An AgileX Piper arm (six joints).
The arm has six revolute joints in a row. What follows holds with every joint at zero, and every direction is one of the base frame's. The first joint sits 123 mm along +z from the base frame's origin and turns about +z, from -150 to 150 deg. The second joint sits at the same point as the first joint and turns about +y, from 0 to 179.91 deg. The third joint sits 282.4 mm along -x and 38.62 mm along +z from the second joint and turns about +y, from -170 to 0 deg. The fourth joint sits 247.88 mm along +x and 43.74 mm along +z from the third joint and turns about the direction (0.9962, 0, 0.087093), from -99.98 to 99.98 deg. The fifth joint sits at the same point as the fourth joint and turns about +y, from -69.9 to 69.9 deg. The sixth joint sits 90.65 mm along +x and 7.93 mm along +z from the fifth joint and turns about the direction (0.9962, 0, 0.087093), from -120 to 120 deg. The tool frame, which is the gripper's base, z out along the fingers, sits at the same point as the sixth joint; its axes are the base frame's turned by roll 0, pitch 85.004 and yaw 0 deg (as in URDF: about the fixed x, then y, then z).
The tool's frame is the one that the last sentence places.
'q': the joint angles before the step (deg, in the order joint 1, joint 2, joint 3, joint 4, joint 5, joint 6). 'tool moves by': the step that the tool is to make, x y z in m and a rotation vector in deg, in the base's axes. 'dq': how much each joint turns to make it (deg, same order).
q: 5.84 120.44 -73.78 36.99 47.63 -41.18
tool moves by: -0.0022 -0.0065 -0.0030 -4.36 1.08 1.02
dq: -0.05 0.00 0.00 -6.16 0.14 3.40
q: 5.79 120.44 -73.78 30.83 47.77 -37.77
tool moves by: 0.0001 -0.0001 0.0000 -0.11 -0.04 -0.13
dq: 0.01 -0.01 0.01 -0.12 -0.11 0.20
